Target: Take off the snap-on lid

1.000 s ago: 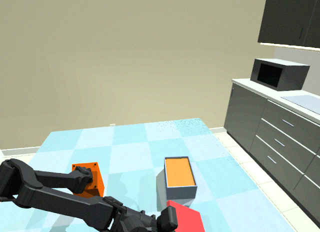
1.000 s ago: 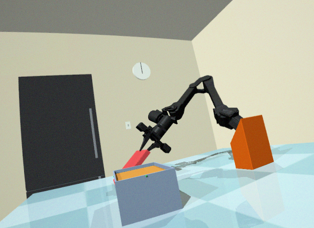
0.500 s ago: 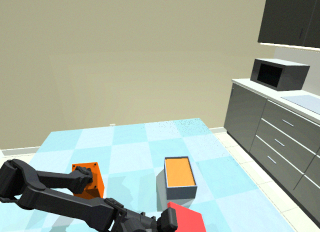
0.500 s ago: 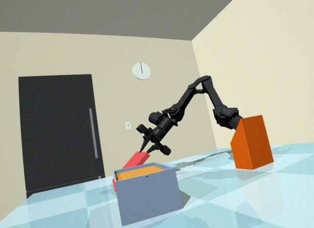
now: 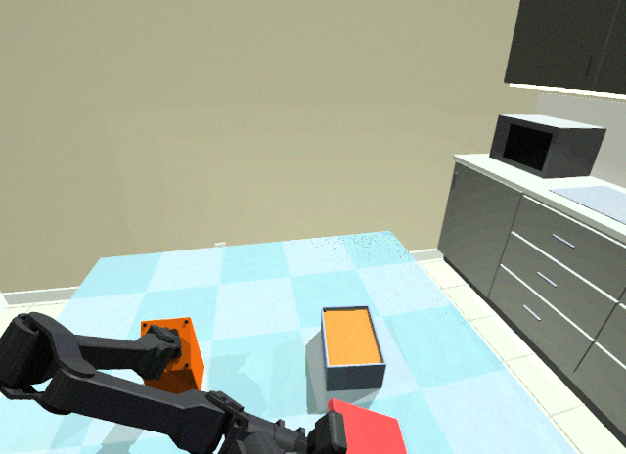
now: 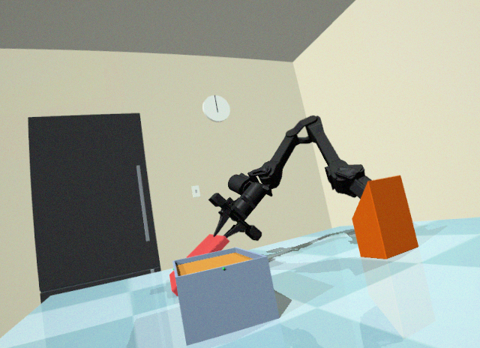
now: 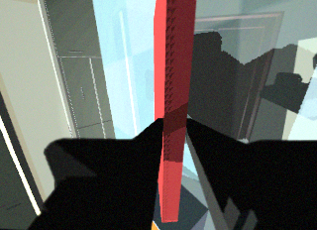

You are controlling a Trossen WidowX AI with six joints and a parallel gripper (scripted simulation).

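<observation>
My gripper tip is 70 mm short of the red lid, 40 mm above it and 10 mm to the left of it. Round my gripper tip: storage box (290 mm to the left, 130 mm ahead, 60 mm below).
</observation>
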